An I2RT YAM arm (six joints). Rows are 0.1 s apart.
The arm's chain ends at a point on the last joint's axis. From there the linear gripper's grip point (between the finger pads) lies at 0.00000 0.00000 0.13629 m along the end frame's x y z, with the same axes.
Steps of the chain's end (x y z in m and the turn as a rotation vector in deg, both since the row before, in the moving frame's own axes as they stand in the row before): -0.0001, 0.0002, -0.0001, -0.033, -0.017, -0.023; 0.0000, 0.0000, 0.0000, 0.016, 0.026, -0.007; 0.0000, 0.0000, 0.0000, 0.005, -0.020, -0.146; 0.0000, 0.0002, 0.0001, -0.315, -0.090, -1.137; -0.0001, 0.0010, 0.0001, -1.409, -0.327, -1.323; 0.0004, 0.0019, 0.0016, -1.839, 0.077, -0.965; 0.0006, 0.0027, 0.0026, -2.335, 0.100, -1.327; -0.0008, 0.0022, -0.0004, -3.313, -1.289, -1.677; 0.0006, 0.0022, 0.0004, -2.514, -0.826, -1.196; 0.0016, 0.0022, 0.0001, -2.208, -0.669, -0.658; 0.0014, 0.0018, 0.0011, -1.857, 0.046, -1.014
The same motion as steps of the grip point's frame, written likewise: -0.0001, 0.0003, -0.0001, -0.033, -0.017, -0.023; 0.0001, 0.0000, 0.0000, 0.016, 0.026, -0.007; 0.0000, 0.0000, 0.0000, 0.005, -0.020, -0.146; -0.0002, 0.0010, 0.0001, -0.315, -0.090, -1.137; -0.0008, 0.0044, 0.0001, -1.409, -0.327, -1.323; 0.0006, 0.0063, 0.0015, -1.839, 0.077, -0.965; 0.0009, 0.0082, 0.0025, -2.335, 0.100, -1.327; -0.0037, 0.0101, -0.0007, -3.313, -1.289, -1.677; -0.0013, 0.0082, 0.0003, -2.514, -0.826, -1.196; 0.0000, 0.0075, 0.0000, -2.208, -0.669, -0.658; 0.0015, 0.0062, 0.0010, -1.857, 0.046, -1.014
